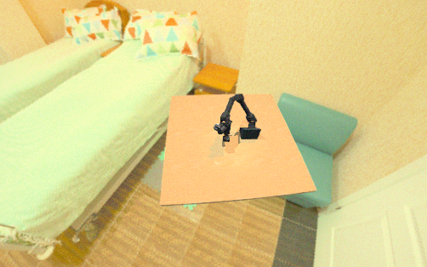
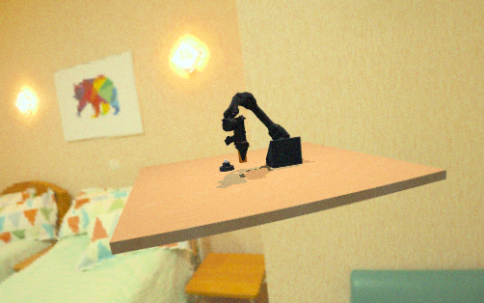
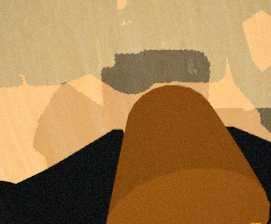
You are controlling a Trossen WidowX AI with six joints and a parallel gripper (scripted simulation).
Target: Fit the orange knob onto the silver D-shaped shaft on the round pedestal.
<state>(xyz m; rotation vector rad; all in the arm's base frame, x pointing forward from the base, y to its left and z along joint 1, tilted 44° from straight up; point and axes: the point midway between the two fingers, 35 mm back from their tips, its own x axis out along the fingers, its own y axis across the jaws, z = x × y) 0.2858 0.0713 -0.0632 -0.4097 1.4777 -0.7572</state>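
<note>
Right now the shaft is 20 cm to the right of my gripper tip, 5 cm below it and 4 cm ahead of it. From my gripper tip the other things lie so: orange knob 3 cm above.
</note>
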